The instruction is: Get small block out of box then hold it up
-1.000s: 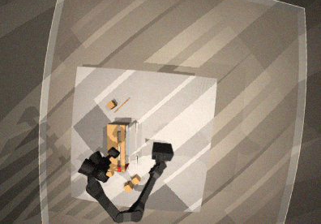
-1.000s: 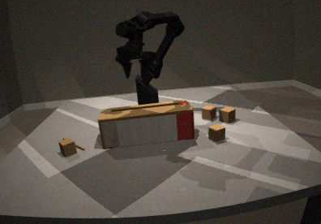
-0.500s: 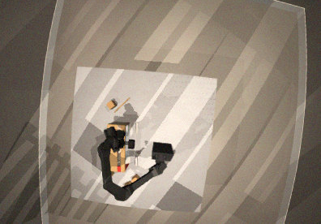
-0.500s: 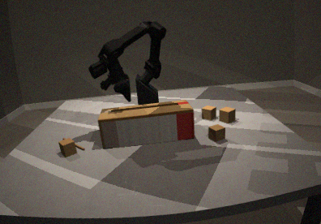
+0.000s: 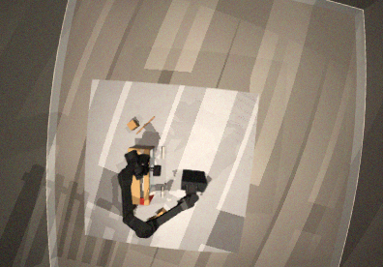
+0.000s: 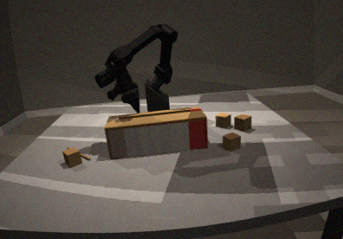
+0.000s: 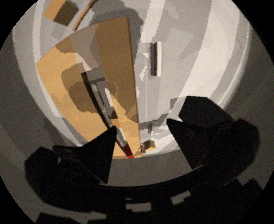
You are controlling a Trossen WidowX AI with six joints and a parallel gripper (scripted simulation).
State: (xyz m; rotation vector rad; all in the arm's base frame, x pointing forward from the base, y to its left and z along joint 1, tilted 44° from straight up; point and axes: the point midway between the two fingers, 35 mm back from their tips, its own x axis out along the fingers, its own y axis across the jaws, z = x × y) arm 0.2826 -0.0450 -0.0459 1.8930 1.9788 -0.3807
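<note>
Right now my gripper tip is 3 cm short of the box, 7 cm to the right of it and 8 cm above it.
</note>
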